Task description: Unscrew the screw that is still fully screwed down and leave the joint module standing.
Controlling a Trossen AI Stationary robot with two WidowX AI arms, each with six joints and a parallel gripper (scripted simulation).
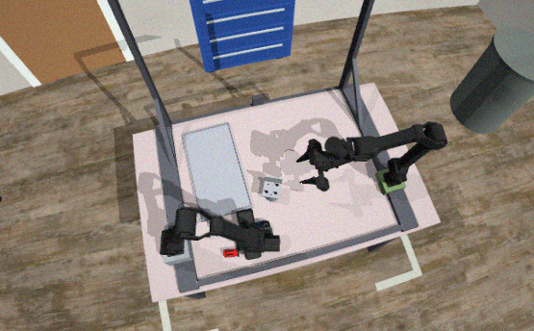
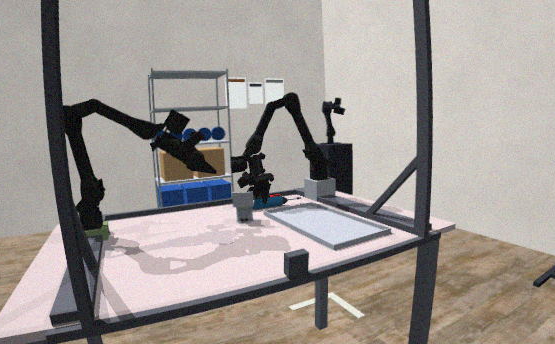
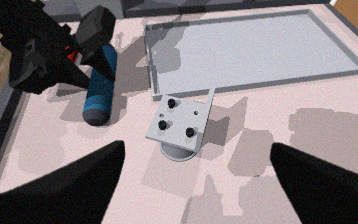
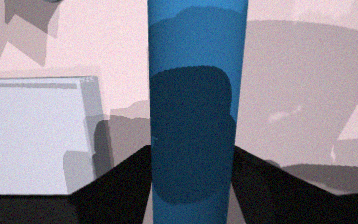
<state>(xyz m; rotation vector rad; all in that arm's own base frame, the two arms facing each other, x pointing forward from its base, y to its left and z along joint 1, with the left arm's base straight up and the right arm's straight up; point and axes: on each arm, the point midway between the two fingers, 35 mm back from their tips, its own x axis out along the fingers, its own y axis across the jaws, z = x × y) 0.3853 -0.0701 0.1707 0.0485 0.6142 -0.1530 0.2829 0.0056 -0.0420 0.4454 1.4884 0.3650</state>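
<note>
Right now the blue electric screwdriver is 2 cm behind my right hand, 3 cm to the right of it and 3 cm below it. From my right hand the other things lie so: screw (3 cm behind, 16 cm to the right, 2 cm below); then red screwdriver (6 cm ahead, 7 cm to the right, 3 cm below); then bit (3 cm behind, 13 cm to the right, 2 cm below).
</note>
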